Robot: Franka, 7 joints.
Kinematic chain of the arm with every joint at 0, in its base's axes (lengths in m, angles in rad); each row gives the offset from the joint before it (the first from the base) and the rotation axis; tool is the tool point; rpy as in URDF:
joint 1: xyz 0 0 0.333 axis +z
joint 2: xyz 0 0 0 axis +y
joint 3: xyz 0 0 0.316 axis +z
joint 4: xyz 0.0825 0 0 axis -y
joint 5: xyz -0.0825 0 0.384 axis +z
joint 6: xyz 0 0 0 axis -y
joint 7: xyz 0.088 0 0 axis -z
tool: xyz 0 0 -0.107 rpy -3.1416 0 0
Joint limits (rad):
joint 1: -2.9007..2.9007
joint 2: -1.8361..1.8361
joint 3: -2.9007..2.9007
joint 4: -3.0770..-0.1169
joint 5: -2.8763..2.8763
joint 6: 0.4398..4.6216
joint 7: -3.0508..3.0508
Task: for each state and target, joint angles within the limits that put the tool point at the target. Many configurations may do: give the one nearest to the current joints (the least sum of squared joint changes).
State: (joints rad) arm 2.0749 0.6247 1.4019 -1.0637 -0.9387 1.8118 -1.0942
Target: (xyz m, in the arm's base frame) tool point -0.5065 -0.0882 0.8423
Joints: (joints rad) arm 2.0921 0.2443 1.6594 -1.0654 -0.8413 1.3962 -1.0942
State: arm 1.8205 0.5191 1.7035 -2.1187 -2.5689 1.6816 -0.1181
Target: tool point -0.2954 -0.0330 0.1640
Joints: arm 1.7126 0.4661 1.4831 -2.9926 -2.4319 1.7598 -0.1181
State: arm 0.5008 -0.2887 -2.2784 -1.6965 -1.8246 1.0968 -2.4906
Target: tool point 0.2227 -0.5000 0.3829
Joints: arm 1.0622 -0.4304 -1.8827 -2.1162 -1.7302 1.2057 -2.4906
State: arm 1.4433 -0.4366 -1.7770 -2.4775 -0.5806 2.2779 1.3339
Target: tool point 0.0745 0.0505 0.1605
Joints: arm 1.6911 -0.6549 -1.9541 -3.0770 -0.3747 1.6295 1.3339
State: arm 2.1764 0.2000 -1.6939 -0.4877 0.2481 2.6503 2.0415
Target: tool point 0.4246 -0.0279 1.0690
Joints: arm 2.1593 -0.2205 -1.8199 -0.7244 0.2563 2.6133 2.0415
